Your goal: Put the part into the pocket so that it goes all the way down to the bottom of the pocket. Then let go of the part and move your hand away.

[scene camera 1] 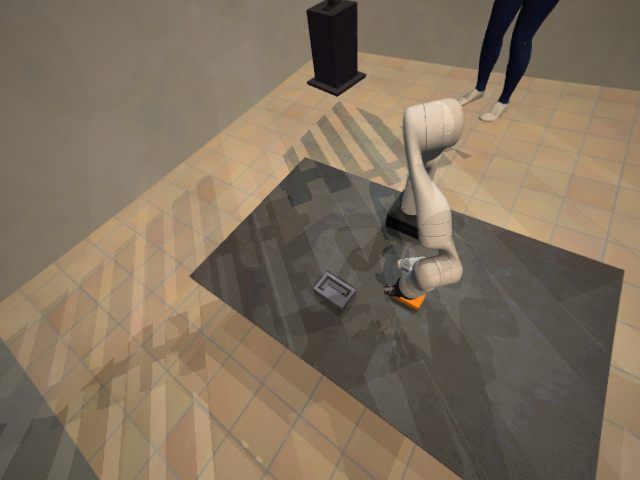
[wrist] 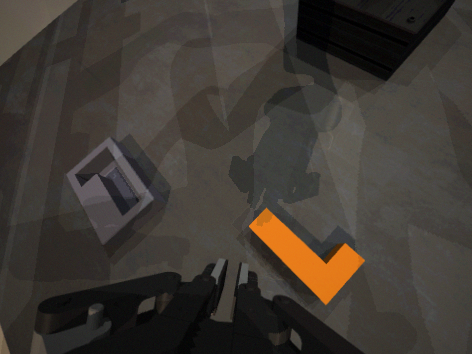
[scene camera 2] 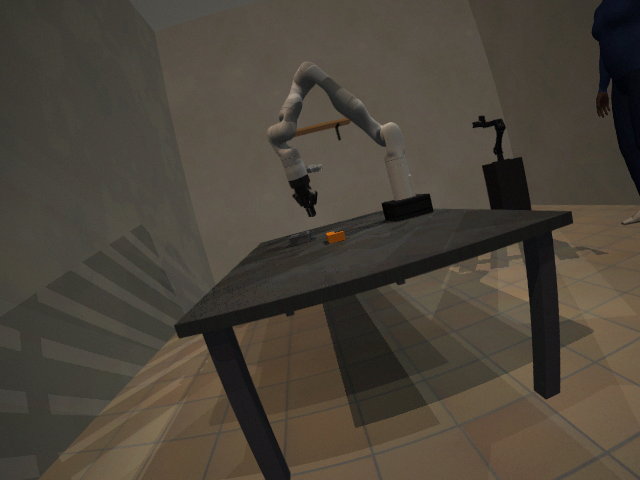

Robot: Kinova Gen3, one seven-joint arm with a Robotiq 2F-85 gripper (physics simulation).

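The orange L-shaped part lies flat on the dark table top. In the wrist view its long arm runs to the upper left and its short arm points to the upper right. The grey block with the L-shaped pocket stands apart from it, to the left in the wrist view; no part shows in its pocket. My gripper is nearly closed, with a narrow gap between the fingertips and nothing held. It hangs above the table, clear of the part.
The arm's black base stands on the table. A dark pedestal and a person stand on the floor beyond the table.
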